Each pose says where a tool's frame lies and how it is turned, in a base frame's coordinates. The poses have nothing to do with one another.
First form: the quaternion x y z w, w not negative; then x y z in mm.
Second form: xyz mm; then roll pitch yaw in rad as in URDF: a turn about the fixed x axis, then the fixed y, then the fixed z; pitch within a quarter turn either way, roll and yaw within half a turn. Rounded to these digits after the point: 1 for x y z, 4 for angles.
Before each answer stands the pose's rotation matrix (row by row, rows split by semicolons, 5 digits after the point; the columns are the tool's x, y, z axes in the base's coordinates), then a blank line. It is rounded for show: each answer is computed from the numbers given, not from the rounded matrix.
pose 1, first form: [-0.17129 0.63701 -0.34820 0.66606 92.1 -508.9 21.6]
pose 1, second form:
-0.05405 0.24562 0.96786; -0.68207 0.69883 -0.21543; -0.72929 -0.67179 0.12976

[92.1 -508.9 21.6 -1.3800 0.8173 -1.6499]
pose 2, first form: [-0.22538 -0.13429 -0.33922 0.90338 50.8 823.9 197.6]
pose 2, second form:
0.73379 0.67342 -0.08972; -0.55236 0.66827 0.49832; 0.39554 -0.31610 0.86234

[50.8 823.9 197.6 -0.3514 -0.4067 -0.6453]
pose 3, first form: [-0.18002 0.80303 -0.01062 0.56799 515.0 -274.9 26.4]
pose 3, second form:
-0.28995 -0.27706 0.91606; -0.30119 0.93496 0.18744; -0.90841 -0.22156 -0.35454

[515.0 -274.9 26.4 -2.5831 1.1395 -2.3372]
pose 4, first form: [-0.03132 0.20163 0.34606 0.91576 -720.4 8.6 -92.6]
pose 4, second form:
0.67918 -0.64644 0.34761; 0.62118 0.75853 0.19691; -0.39096 0.08219 0.91673

[-720.4 8.6 -92.6 0.0894 0.4017 0.7408]
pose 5, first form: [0.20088 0.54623 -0.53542 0.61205 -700.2 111.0 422.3]
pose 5, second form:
-0.17008 0.87486 0.45353; -0.43595 0.34595 -0.83082; -0.88375 -0.33903 0.32256

[-700.2 111.0 422.3 -0.8103 1.0838 -1.9428]
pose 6, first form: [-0.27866 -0.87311 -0.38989 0.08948 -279.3 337.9 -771.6]
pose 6, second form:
-0.82868 0.55638 0.06104; 0.41683 0.54067 0.73071; 0.37355 0.63097 -0.67996

[-279.3 337.9 -771.6 2.3935 -0.3828 2.6755]
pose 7, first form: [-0.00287 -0.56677 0.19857 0.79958 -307.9 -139.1 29.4]
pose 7, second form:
0.27868 -0.31429 -0.90750; 0.32080 0.92112 -0.22050; 0.90522 -0.22968 0.35752

[-307.9 -139.1 29.4 -0.5710 -1.1319 0.8555]
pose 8, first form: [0.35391 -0.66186 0.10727 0.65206 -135.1 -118.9 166.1]
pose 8, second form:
0.10087 -0.60837 -0.78722; -0.32858 0.72648 -0.60354; 0.93907 0.31955 -0.12662

[-135.1 -118.9 166.1 1.9481 -1.2199 -1.2729]
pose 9, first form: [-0.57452 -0.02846 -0.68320 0.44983 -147.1 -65.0 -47.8]
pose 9, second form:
0.06485 0.64735 0.75943; -0.58195 -0.59368 0.55576; 0.81063 -0.47799 0.33823

[-147.1 -65.0 -47.8 -0.9550 -0.9452 -1.4598]
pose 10, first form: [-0.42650 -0.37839 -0.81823 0.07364 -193.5 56.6 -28.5]
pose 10, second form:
-0.62535 0.44327 0.64222; 0.20226 -0.70280 0.68203; 0.75368 0.55640 0.34984

[-193.5 56.6 -28.5 1.0095 -0.8536 2.8288]
